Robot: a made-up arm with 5 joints.
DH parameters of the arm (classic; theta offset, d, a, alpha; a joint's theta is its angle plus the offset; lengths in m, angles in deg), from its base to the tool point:
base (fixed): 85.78 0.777 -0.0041 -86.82
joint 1: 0 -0.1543 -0.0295 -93.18
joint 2: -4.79 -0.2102 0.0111 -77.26
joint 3: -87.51 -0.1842 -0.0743 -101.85
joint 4: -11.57 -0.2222 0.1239 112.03
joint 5: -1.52 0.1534 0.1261 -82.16
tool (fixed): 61.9 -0.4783 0 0
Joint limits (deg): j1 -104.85..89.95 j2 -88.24..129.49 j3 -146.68..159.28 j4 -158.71..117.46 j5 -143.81..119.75
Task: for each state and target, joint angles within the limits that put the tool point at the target. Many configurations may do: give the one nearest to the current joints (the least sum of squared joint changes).
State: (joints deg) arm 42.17 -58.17 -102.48 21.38 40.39
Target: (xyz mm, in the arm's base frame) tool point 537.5 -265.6 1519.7
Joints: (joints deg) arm 14.27 -58.46 -81.04 28.91 45.62
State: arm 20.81 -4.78 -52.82 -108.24 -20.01
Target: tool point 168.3 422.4 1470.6
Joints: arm 64.63 4.57 -57.50 -118.96 -48.06
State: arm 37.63 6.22 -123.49 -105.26 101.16
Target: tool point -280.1 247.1 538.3
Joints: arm 34.26 -24.39 -117.50 -140.30 118.48
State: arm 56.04 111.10 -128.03 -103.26 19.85
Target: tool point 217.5 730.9 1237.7
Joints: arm 76.20 116.75 -102.30 -90.40 -16.61
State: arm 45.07 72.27 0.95 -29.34 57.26
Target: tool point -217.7 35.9 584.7
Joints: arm 15.31 112.28 -26.96 -2.87 75.64
